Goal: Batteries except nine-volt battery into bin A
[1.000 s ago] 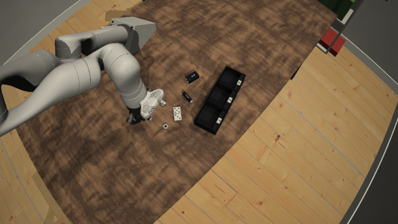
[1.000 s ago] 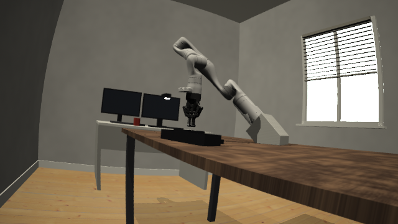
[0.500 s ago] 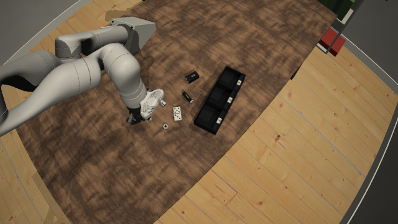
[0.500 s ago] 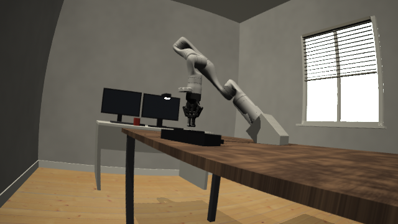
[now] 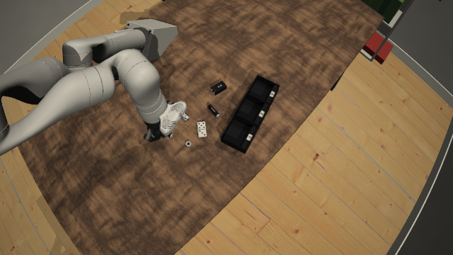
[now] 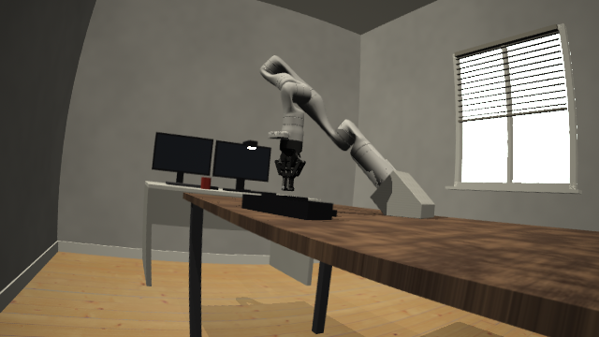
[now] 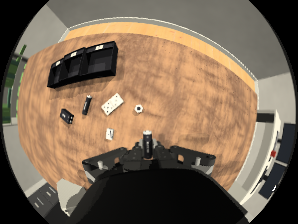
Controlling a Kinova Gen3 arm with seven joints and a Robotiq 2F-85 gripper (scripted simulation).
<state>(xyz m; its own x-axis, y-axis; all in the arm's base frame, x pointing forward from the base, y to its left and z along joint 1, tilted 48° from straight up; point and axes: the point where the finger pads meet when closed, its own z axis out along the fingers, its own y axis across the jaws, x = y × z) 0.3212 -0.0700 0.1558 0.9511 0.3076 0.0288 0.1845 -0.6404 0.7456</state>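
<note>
My hand is 60 mm short of the white domino, 90 mm to the right of it and 80 mm above it. The rest, counted from my hand: metal nut: 60 mm ahead, 30 mm to the left, 80 mm below; black nine-volt battery: 230 mm to the left, 70 mm below; grey metal piece: 10 mm behind, 90 mm to the left, 70 mm below.
</note>
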